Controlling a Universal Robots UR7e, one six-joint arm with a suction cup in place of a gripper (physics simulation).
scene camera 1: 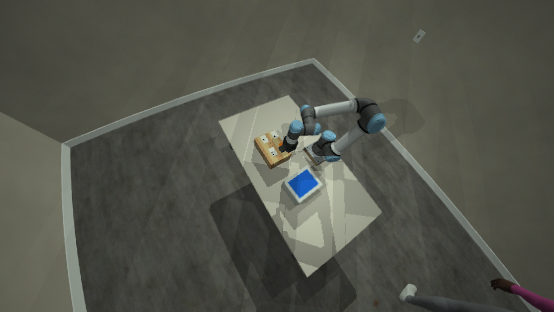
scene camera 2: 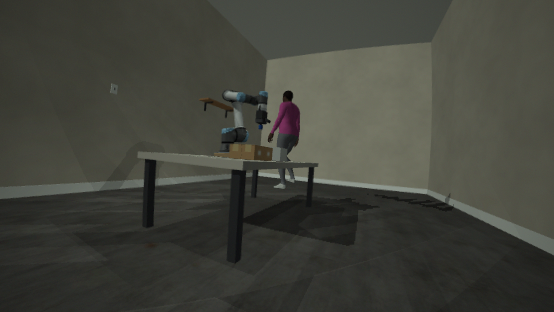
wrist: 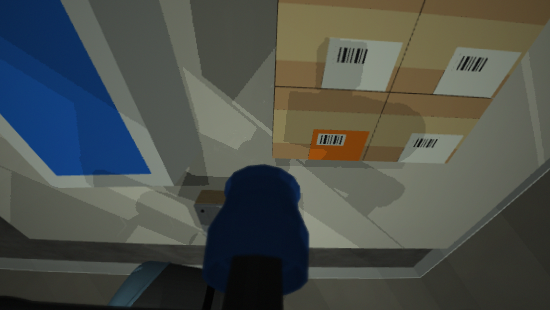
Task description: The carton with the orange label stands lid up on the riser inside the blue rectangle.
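Pixels of known places: hand at its tool point: (scene camera 2: 260, 129) (wrist: 262, 196); arm's base at its link origin: (scene camera 1: 319, 149) (scene camera 2: 227, 152).
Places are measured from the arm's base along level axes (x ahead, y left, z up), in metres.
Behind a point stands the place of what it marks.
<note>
The carton with the orange label (scene camera 1: 281, 144) {y -0.146, x 0.339, z 0.059 m} (wrist: 325, 120) {y -0.090, x 0.369, z 0.060 m} stands lid up in a tight block with other cartons, at the block's near left corner in the wrist view. The riser (scene camera 2: 279, 154) {y 0.167, x 0.467, z 0.016 m} (wrist: 120, 180) {y 0.197, x 0.227, z 0.078 m} is a pale block on the table, apart from the cartons. Its top bears the filled blue rectangle (scene camera 1: 303, 183) {y 0.241, x 0.334, z 0.078 m} (wrist: 60, 115) {y 0.237, x 0.325, z 0.078 m}, with no carton on it. My gripper's blue suction cup (scene camera 2: 260, 127) (wrist: 262, 175) is open and carries nothing. It hangs well above the table and the cartons, near the orange-labelled carton's side of the block. The cup's tip is hidden in scene camera 1's view.
White-labelled cartons (scene camera 1: 272, 151) {y -0.109, x 0.442, z 0.065 m} (wrist: 362, 65) {y -0.110, x 0.439, z 0.061 m} touch the orange-labelled one on two sides. The arm's base (scene camera 1: 316, 155) {y 0.047, x 0.067, z 0.007 m} (wrist: 207, 214) {y 0.095, x 0.071, z 0.008 m} stands on the table (scene camera 1: 350, 210) {y 0.595, x 0.022, z -0.042 m} (scene camera 2: 190, 159) {y -0.704, x 0.446, z -0.058 m} near the riser. A person (scene camera 2: 288, 117) is beyond the table. A shelf (scene camera 2: 216, 104) hangs on the wall.
</note>
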